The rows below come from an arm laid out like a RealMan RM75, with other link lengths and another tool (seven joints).
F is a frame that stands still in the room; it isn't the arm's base.
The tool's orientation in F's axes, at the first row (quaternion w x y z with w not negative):
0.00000, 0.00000, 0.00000, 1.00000
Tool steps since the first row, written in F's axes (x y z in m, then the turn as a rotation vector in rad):
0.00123, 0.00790, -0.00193, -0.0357, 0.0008, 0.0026
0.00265, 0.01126, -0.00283, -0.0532, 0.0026, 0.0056
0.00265, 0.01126, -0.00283, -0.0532, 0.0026, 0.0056
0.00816, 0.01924, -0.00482, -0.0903, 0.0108, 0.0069
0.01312, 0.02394, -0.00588, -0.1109, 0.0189, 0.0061
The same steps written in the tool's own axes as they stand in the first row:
-0.00123, -0.00790, -0.00193, 0.0357, -0.0008, 0.0026
-0.00265, -0.01126, -0.00283, 0.0532, -0.0026, 0.0056
-0.00265, -0.01126, -0.00283, 0.0532, -0.0026, 0.0056
-0.00816, -0.01924, -0.00482, 0.0903, -0.0108, 0.0069
-0.01312, -0.02394, -0.00588, 0.1109, -0.0189, 0.0061

